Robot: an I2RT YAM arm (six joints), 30 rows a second.
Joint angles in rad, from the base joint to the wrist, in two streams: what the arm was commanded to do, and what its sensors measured. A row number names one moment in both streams.
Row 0, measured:
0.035 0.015 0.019 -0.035 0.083 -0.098
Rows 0 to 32, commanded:
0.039 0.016 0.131 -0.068 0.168 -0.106
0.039 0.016 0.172 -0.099 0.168 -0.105
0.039 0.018 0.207 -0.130 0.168 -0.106
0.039 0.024 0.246 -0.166 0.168 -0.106
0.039 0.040 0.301 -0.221 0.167 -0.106
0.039 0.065 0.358 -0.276 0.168 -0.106
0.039 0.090 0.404 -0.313 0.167 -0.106
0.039 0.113 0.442 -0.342 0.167 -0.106
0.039 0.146 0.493 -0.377 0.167 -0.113
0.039 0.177 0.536 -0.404 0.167 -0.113
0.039 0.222 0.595 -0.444 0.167 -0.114
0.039 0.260 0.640 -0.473 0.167 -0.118
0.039 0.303 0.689 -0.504 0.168 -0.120
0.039 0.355 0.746 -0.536 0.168 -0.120
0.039 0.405 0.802 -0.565 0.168 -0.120
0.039 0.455 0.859 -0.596 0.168 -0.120
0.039 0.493 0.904 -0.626 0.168 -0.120
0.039 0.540 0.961 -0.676 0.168 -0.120
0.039 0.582 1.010 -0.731 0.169 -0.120
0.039 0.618 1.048 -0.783 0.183 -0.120
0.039 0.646 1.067 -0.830 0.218 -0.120
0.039 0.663 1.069 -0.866 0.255 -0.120
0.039 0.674 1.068 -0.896 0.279 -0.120
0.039 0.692 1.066 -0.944 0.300 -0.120
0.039 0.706 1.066 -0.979 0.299 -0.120
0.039 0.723 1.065 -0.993 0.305 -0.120
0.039 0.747 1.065 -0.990 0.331 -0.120
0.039 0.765 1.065 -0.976 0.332 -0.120
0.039 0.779 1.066 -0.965 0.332 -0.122
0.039 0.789 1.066 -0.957 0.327 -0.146
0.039 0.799 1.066 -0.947 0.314 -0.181
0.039 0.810 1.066 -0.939 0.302 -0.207
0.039 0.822 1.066 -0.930 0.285 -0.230
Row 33, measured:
0.035 0.793 1.058 -0.952 0.296 -0.141
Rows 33 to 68, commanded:
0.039 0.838 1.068 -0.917 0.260 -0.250
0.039 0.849 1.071 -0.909 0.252 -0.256
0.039 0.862 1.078 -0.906 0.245 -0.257
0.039 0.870 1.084 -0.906 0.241 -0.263
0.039 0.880 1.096 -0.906 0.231 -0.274
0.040 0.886 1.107 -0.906 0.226 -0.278
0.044 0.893 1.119 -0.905 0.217 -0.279
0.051 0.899 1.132 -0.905 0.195 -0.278
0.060 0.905 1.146 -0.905 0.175 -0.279
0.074 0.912 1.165 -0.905 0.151 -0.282
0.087 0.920 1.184 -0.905 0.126 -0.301
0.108 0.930 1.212 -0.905 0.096 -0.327
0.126 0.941 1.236 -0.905 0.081 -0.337
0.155 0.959 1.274 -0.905 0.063 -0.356
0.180 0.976 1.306 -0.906 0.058 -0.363
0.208 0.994 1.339 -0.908 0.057 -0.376
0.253 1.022 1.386 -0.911 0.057 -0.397
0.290 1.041 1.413 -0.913 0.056 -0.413
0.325 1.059 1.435 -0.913 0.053 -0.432
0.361 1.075 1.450 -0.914 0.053 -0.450
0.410 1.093 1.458 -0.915 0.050 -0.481
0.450 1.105 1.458 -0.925 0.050 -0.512
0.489 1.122 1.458 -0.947 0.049 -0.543
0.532 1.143 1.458 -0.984 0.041 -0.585
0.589 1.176 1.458 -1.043 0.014 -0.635
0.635 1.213 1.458 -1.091 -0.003 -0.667
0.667 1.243 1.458 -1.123 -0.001 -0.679
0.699 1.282 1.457 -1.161 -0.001 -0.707
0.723 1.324 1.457 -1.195 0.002 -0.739
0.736 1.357 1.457 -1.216 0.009 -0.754
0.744 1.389 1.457 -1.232 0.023 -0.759
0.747 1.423 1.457 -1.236 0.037 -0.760
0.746 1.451 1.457 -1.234 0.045 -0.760
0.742 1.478 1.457 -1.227 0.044 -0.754
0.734 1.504 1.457 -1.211 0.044 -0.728
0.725 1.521 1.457 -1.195 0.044 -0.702
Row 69, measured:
0.741 1.464 1.452 -1.225 0.028 -0.717
